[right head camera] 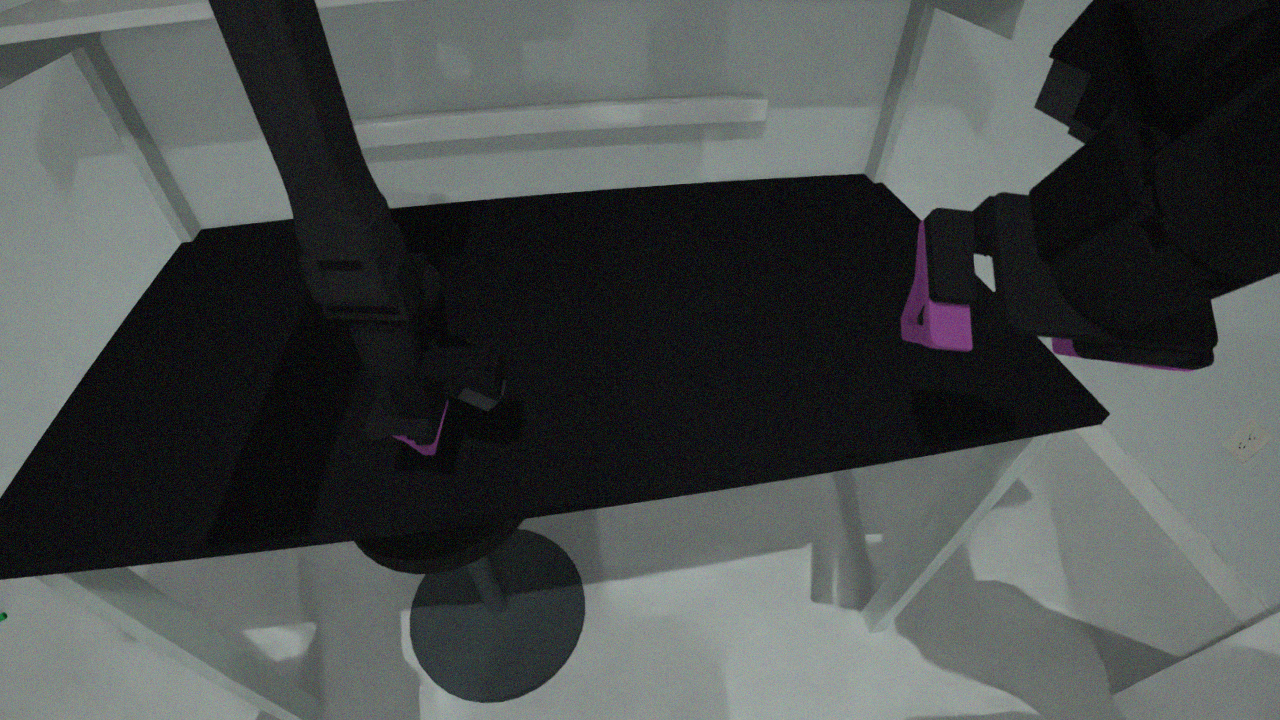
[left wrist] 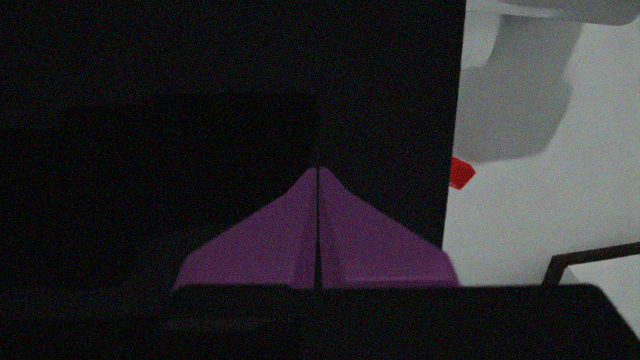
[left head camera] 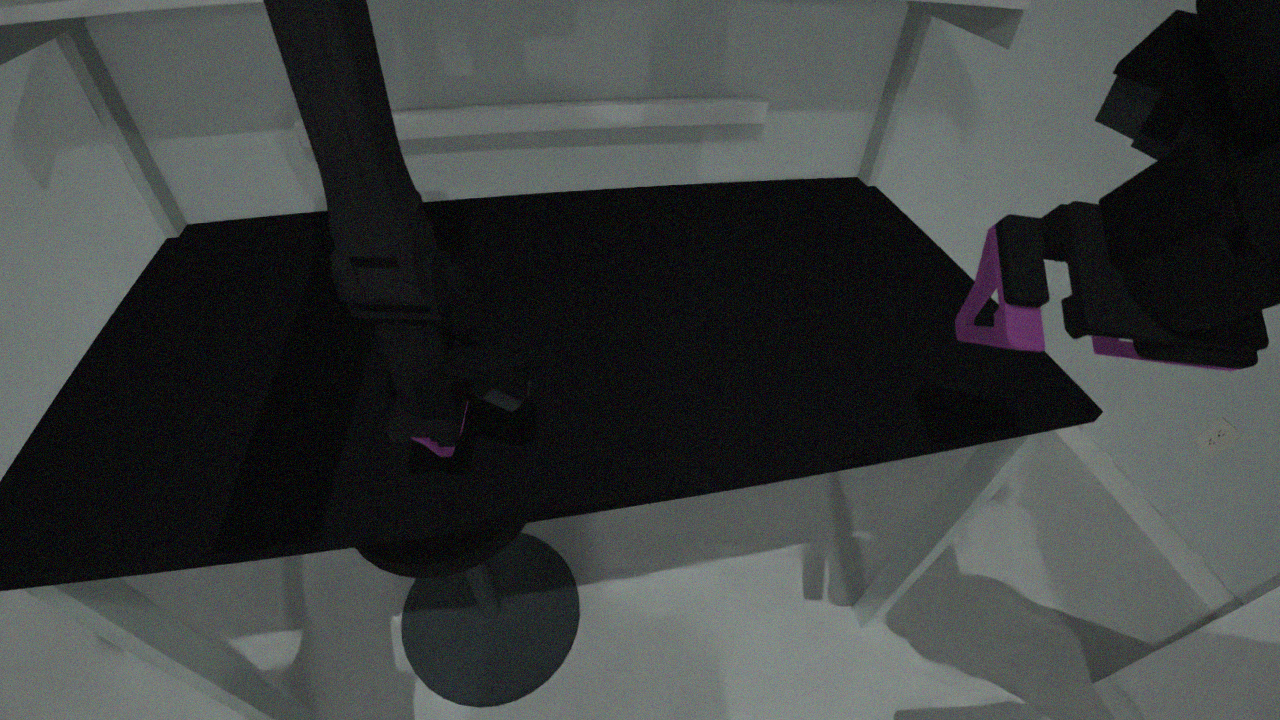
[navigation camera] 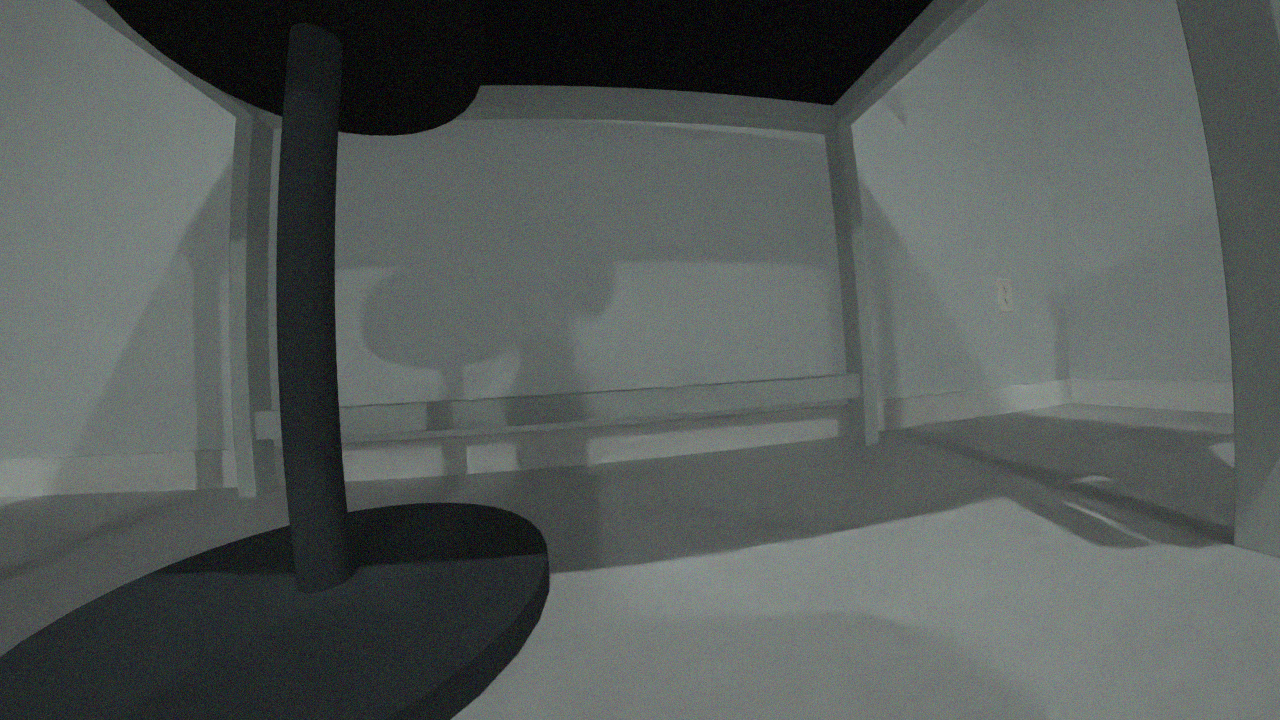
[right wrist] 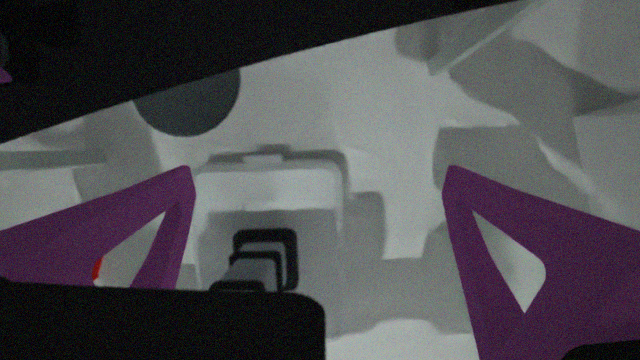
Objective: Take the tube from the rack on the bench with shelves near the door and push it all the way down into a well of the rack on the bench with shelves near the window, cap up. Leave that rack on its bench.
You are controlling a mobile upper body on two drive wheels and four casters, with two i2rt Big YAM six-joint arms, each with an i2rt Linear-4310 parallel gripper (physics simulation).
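Frame: origin at the left arm's base, x ahead, y left, z up, level; millimetres.
Where they show: left gripper, fingertip midpoint: (right head camera: 429, 452) (left wrist: 317, 181) (left head camera: 446, 454) (right wrist: 8, 79); right gripper, fingertip midpoint: (right head camera: 980, 336) (left head camera: 1027, 337) (right wrist: 318, 179).
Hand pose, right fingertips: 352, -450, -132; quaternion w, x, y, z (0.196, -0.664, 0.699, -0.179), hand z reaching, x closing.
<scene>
Each offset is from my right fingertips to the top centre of the thing, as dx, dy, dz. "*": to the spot under its first point. Level surfaces: height alone.
My left gripper (left head camera: 445, 452) (right head camera: 431, 450) (left wrist: 317, 181) is shut with its purple fingertips together and nothing between them, low over the black bench @(dz -364) (left head camera: 671, 313) (right head camera: 671, 313), near its front edge. My right gripper (left head camera: 1069, 347) (right head camera: 1013, 349) (right wrist: 318, 179) is open and empty, off the bench's front right. A red corner @(* -462, +1059, -1220) (left wrist: 461, 173) (right wrist: 97, 271), probably of a rack, shows beyond the bench edge against the floor; the rest of it is hidden. A tiny green thing (right head camera: 2, 616) at the left picture edge is below the bench top, possibly the tube's cap. No rack shows on the bench top.
A round stool with a dark base (left head camera: 490, 640) (right head camera: 497, 635) (navigation camera: 420, 617) and a post (navigation camera: 308, 268) stands at the bench front, its seat partly under the edge. A pale rail @(* +825, +347, -182) (left head camera: 581, 113) (right head camera: 563, 116) runs behind the bench. Pale uprights flank the bench.
</scene>
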